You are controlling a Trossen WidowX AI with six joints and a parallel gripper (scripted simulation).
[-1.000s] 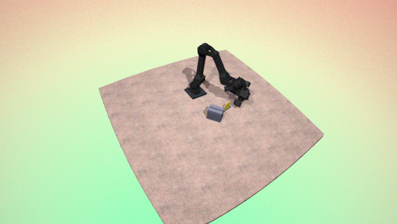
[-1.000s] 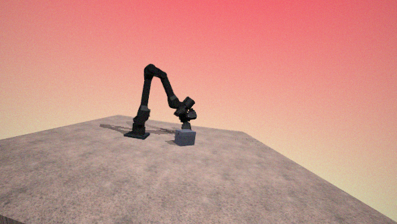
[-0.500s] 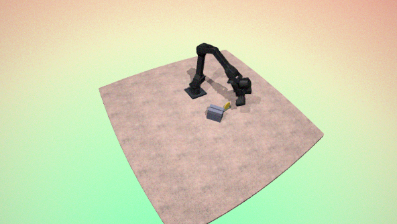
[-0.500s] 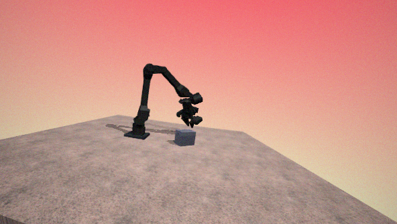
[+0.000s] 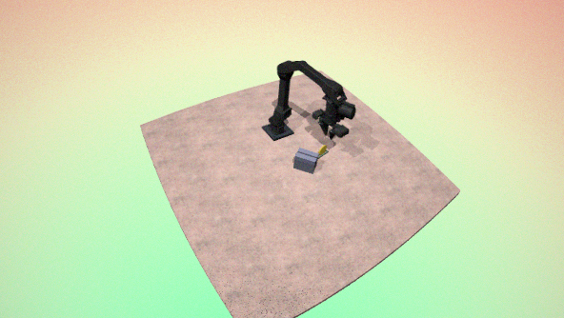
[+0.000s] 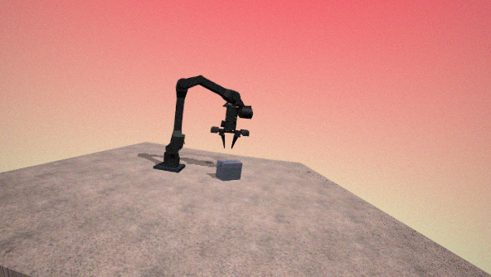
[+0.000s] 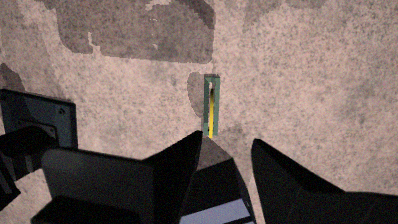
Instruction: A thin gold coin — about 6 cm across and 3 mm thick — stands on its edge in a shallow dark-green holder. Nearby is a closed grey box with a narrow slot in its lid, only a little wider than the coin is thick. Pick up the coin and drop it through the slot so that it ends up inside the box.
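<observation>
The gold coin lies 10 mm behind my gripper tip, 10 mm to the right of it and 80 mm below it.
</observation>
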